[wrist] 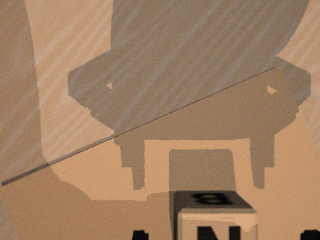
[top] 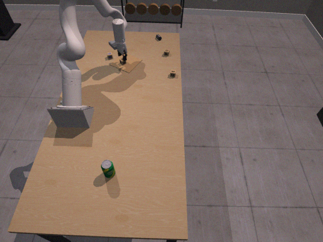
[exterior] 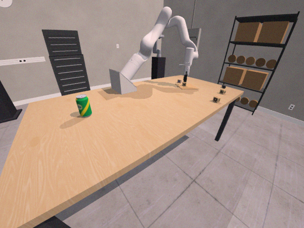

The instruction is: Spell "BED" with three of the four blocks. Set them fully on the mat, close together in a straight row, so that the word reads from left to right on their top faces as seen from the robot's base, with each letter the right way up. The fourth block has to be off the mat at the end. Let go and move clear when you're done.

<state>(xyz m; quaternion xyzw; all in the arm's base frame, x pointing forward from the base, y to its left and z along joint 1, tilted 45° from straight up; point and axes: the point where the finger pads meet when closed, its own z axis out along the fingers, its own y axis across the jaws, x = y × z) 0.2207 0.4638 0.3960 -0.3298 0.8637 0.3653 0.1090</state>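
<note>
My gripper is now 2 cm short of the tan mat, 2 cm to the right of it and 7 cm above it. Also, from my hand: green can (10 cm ahead, 100 cm to the right, 1 cm below); wooden letter block (36 cm ahead, 16 cm to the left, 5 cm below); small dark object (27 cm ahead, 41 cm to the left, 5 cm below).
</note>
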